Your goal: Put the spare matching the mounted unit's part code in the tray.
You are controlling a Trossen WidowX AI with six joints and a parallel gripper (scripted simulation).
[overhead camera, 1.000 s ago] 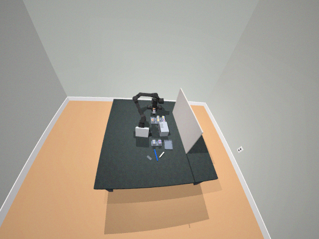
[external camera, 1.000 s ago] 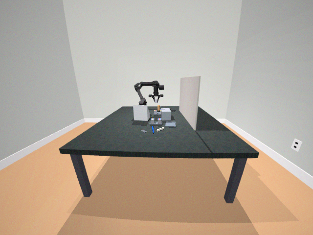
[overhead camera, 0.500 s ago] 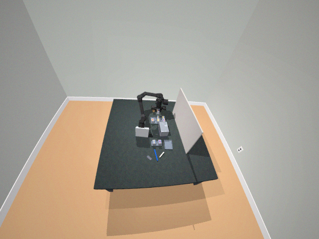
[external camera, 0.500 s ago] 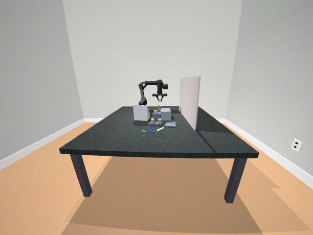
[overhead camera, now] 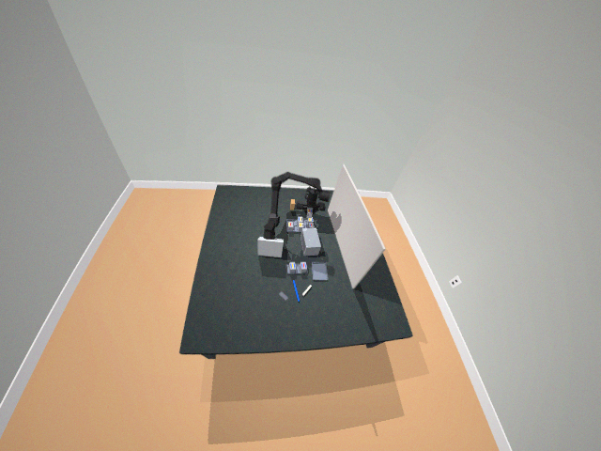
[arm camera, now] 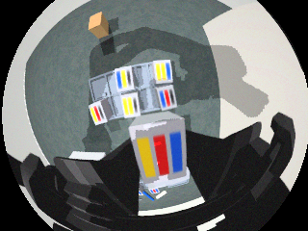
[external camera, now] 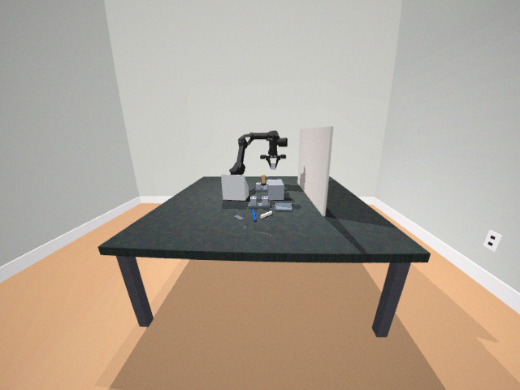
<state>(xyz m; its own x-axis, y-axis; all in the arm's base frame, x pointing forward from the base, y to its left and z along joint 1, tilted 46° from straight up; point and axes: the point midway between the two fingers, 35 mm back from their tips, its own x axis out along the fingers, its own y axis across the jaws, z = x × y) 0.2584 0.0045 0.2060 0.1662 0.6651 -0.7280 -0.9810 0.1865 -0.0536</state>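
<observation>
Now: gripper tip 35 cm to the left of the grey tray, 16 cm above it and 5 cm short of it. The rest, counted from my gripper tip: tall panel 24 cm ahead, 14 cm to the right, 6 cm above; orange block 24 cm to the left, 13 cm below, 7 cm behind; grey spare 3 cm above.
</observation>
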